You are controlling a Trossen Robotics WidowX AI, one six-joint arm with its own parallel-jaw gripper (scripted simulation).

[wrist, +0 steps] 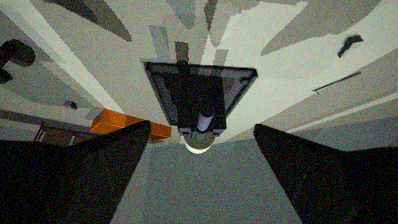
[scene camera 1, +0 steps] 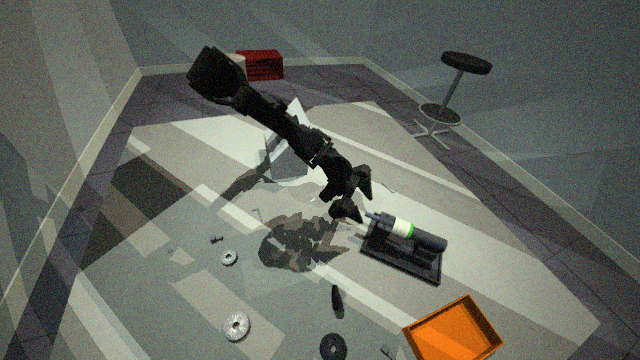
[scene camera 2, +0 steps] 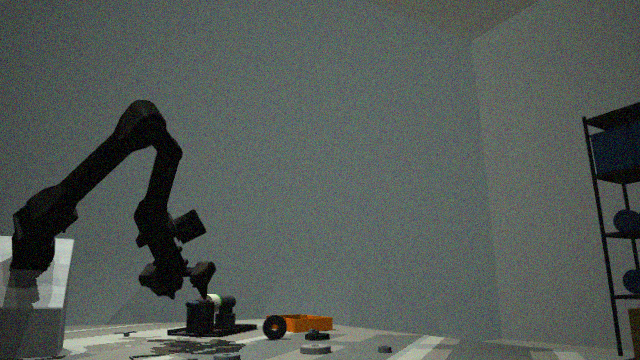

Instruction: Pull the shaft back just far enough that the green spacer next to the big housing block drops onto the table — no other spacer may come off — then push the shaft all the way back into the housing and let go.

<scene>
gripper: wrist 204, 127; scene camera 1; scene camera 2
same spot on housing block: (wrist: 181, 89) = (scene camera 2: 205, 323)
same spot on gripper: (scene camera 2: 202, 290) = (scene camera 1: 348, 217)
</scene>
